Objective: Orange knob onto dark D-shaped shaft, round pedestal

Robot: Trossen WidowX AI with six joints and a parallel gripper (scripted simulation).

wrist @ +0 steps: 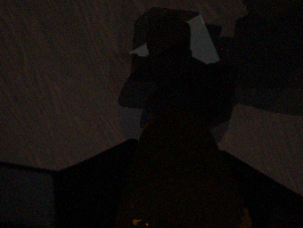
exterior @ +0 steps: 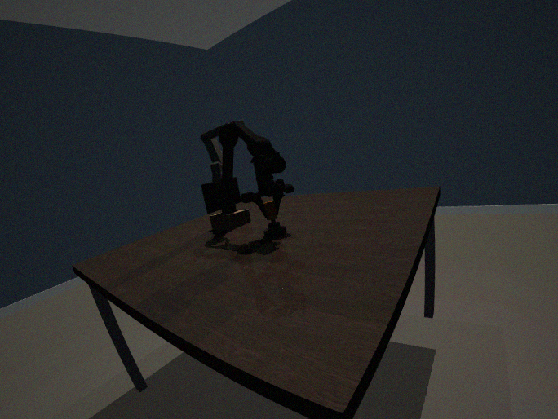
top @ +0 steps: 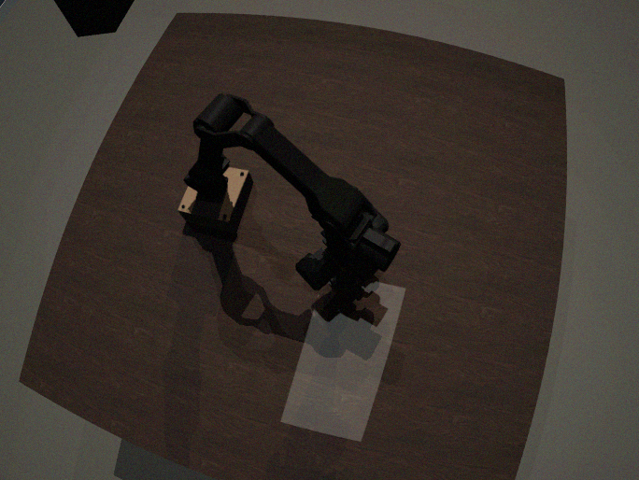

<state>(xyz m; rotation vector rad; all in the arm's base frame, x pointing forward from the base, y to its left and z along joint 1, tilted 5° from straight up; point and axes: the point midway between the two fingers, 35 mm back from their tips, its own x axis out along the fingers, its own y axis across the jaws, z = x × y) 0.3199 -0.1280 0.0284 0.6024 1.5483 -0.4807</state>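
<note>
The orange knob lies 2 cm above my gripper tip. Round my gripper tip: round pedestal 4 cm below.
</note>
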